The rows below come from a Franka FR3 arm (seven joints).
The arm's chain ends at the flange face. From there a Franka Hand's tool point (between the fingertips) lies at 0.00 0.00 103.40 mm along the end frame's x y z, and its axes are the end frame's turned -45 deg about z.
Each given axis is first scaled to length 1.
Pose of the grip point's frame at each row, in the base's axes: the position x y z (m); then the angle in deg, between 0 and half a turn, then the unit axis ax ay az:
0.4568 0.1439 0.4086 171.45 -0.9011 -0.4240 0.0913
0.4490 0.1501 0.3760 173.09 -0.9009 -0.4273 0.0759
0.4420 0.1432 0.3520 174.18 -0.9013 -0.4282 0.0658
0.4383 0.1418 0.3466 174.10 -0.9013 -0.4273 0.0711
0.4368 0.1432 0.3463 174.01 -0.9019 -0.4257 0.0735
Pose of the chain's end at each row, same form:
0.4802 0.1380 0.5091 176.10 -0.9925 -0.0468 0.1127
0.4684 0.1456 0.4775 176.94 -0.9944 -0.0499 0.0931
0.4587 0.1396 0.4540 177.51 -0.9955 -0.0506 0.0802
0.4561 0.1385 0.4484 177.67 -0.9951 -0.0498 0.0853
0.4551 0.1399 0.4480 177.69 -0.9950 -0.0481 0.0878

